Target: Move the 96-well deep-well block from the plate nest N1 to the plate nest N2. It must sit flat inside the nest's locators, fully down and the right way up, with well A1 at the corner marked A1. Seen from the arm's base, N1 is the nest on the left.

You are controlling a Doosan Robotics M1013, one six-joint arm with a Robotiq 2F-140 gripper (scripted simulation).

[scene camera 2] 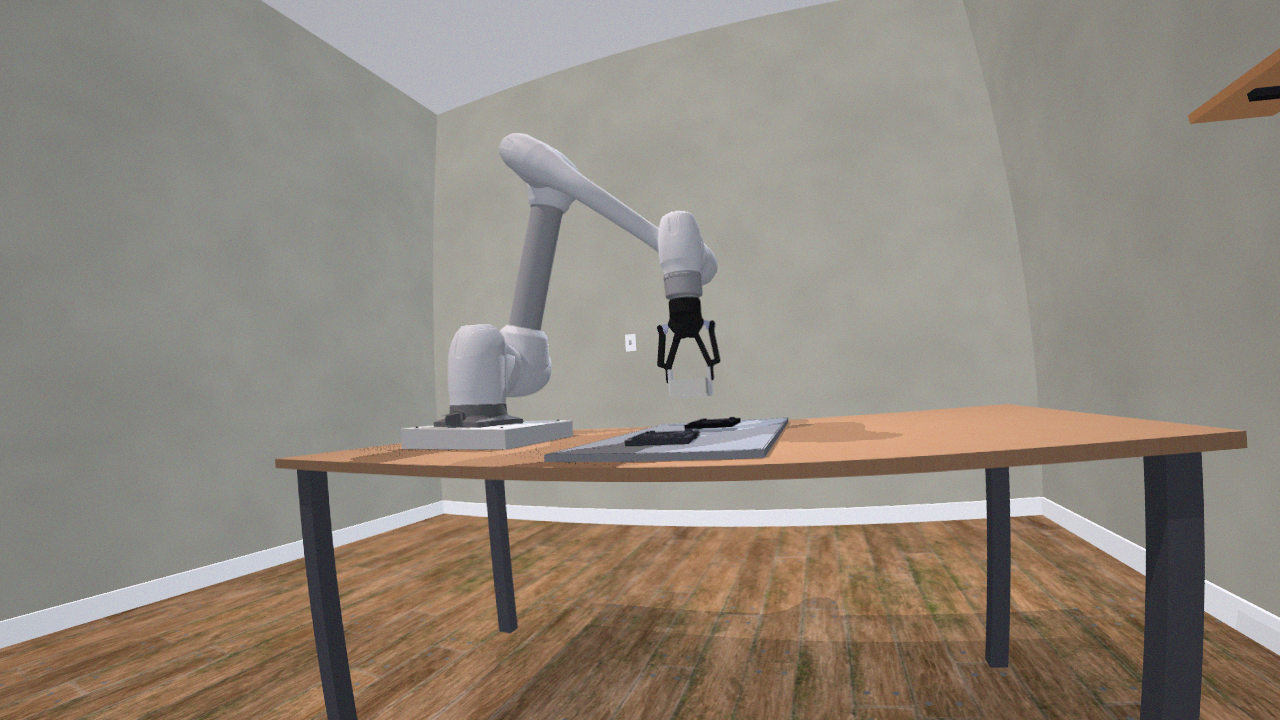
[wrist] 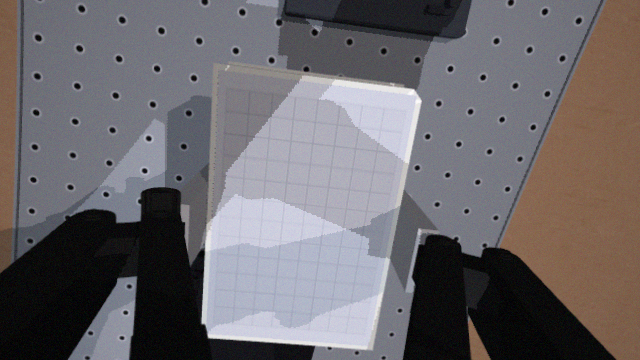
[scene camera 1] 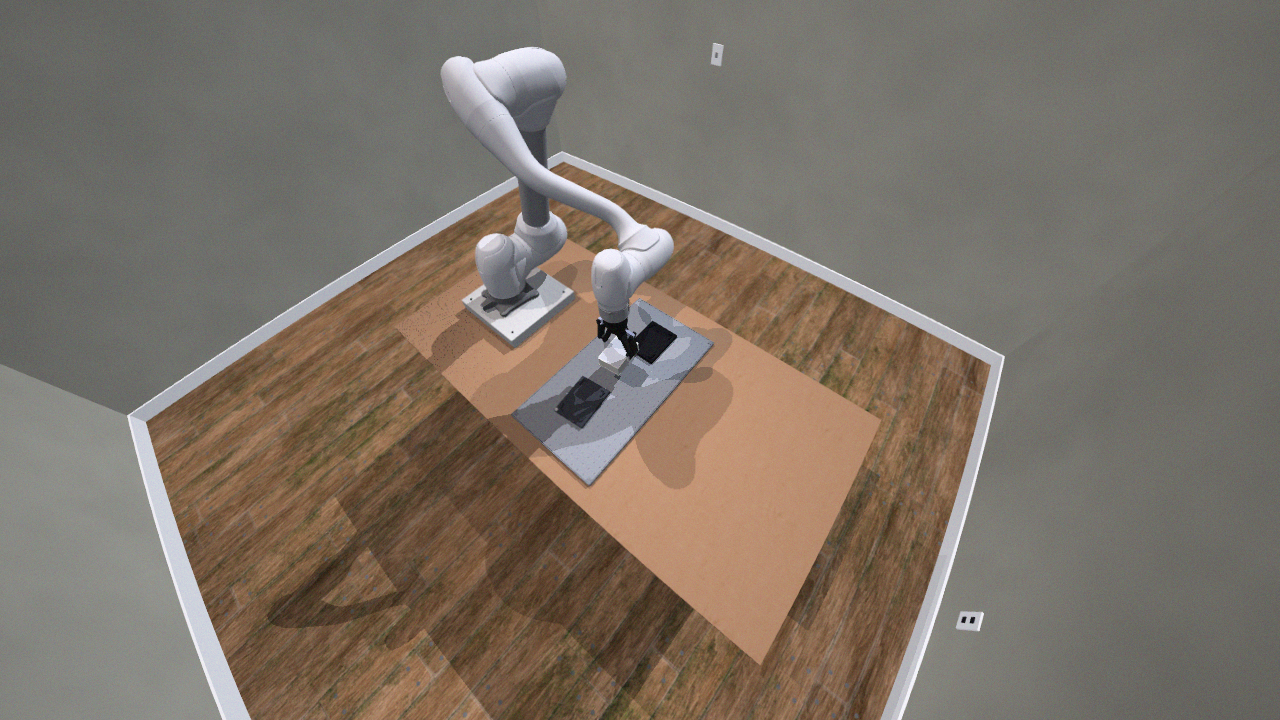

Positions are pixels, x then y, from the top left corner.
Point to a white 96-well deep-well block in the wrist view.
307, 171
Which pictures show my gripper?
Scene camera 2, the wrist view and scene camera 1: all of them.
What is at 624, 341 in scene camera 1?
My gripper.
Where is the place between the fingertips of my gripper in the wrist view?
At 303, 194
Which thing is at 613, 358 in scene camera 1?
A white 96-well deep-well block.
